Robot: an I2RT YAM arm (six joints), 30 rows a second.
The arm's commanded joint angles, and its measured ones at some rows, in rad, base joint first. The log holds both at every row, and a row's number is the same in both.
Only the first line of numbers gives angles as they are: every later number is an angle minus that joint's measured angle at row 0.
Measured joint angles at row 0:
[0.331, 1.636, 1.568, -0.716, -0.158, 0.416]
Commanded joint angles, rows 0 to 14:
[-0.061, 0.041, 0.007, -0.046, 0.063, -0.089]
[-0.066, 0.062, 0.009, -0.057, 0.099, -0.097]
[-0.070, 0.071, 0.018, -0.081, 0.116, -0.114]
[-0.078, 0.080, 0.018, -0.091, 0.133, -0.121]
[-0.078, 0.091, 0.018, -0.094, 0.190, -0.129]
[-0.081, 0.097, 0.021, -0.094, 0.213, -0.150]
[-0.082, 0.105, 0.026, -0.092, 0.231, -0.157]
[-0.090, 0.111, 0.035, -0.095, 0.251, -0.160]
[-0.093, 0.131, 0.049, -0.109, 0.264, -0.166]
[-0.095, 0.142, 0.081, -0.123, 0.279, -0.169]
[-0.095, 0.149, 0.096, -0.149, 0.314, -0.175]
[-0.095, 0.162, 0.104, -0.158, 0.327, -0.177]
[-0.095, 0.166, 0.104, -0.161, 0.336, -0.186]
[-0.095, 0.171, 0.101, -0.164, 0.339, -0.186]
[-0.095, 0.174, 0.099, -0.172, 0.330, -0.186]
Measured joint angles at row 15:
[-0.089, 0.162, 0.050, -0.130, 0.254, -0.149]
